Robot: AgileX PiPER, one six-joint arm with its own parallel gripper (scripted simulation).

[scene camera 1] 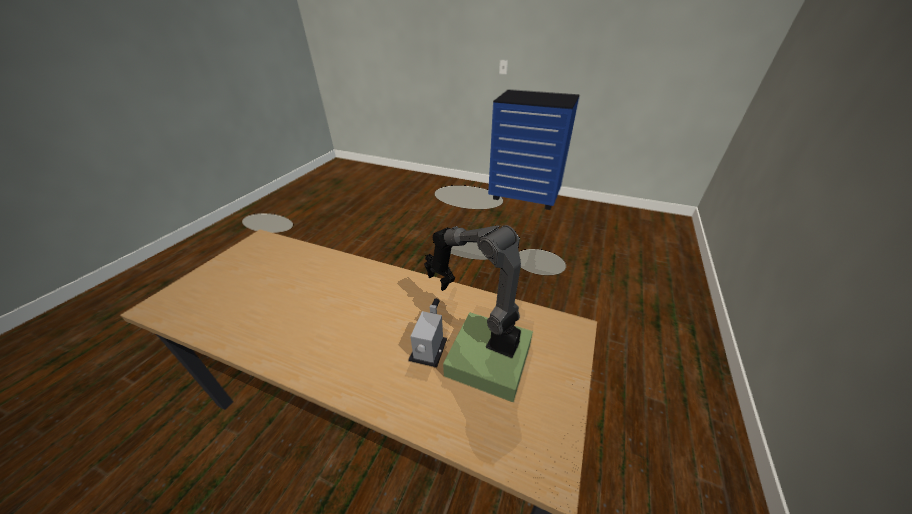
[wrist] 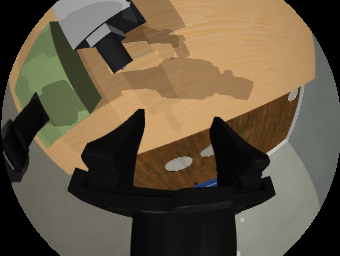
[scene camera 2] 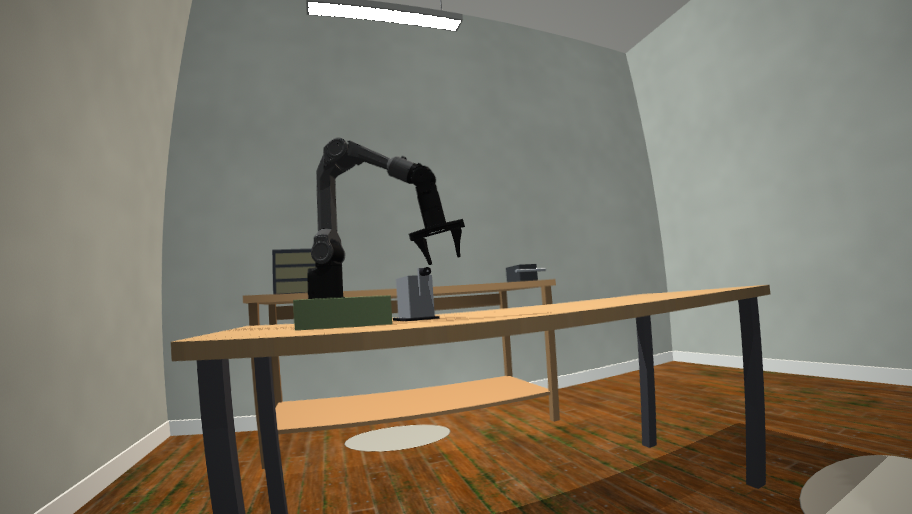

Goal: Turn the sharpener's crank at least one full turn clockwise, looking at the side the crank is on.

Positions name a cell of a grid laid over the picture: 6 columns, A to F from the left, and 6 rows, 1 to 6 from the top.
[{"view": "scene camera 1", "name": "grey pencil sharpener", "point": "C4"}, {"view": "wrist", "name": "gripper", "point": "D3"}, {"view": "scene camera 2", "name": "gripper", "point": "C4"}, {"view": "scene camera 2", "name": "grey pencil sharpener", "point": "C4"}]
